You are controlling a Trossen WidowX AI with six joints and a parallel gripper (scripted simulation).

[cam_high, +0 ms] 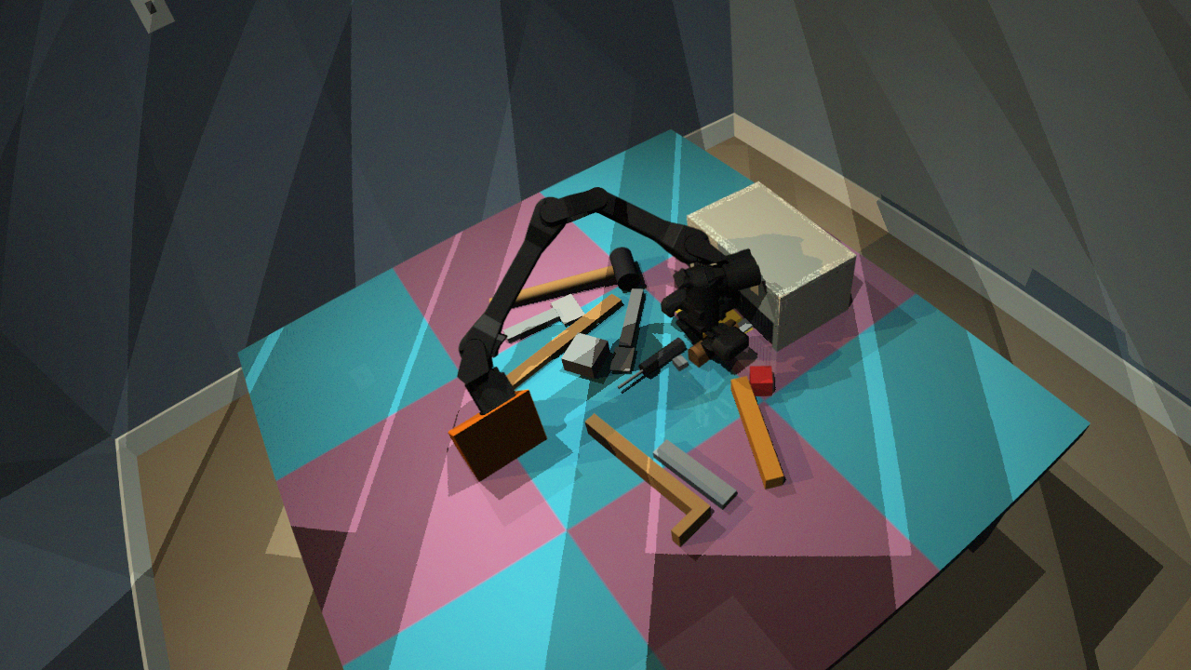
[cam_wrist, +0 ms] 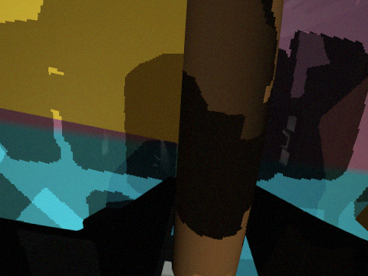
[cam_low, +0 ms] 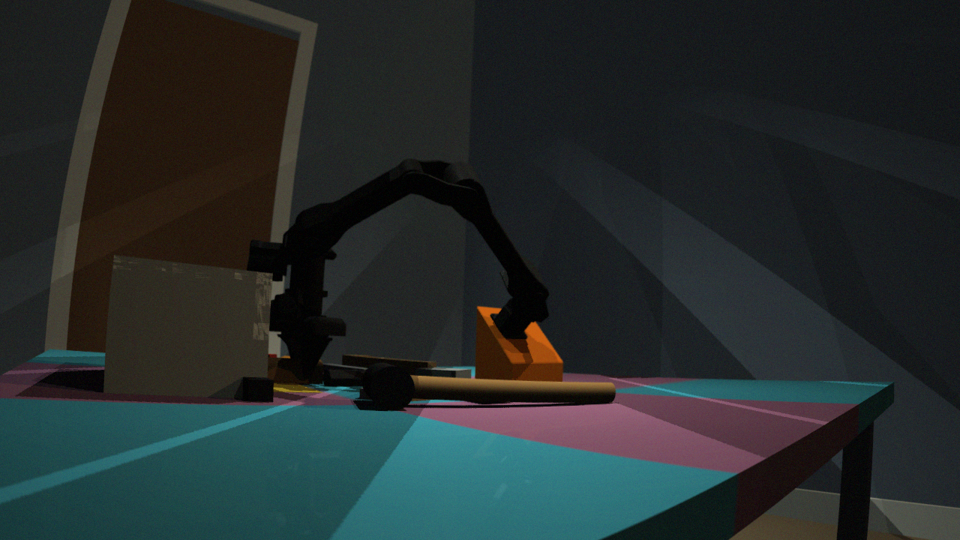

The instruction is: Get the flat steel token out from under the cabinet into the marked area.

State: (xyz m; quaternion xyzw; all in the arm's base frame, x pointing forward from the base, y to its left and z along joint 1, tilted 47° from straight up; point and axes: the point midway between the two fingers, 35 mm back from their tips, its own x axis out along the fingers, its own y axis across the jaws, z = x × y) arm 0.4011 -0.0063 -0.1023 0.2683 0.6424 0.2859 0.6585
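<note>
Now: the small grey cube 50 mm behind my gripper tip and 10 mm to the left of it. From my gripper tip the other things lie so: orange bar 200 mm to the right, 60 mm behind, 10 mm above; then screwdriver 110 mm behind, 40 mm to the left; then red cube 130 mm to the right, 20 mm ahead, 10 mm above.
</note>
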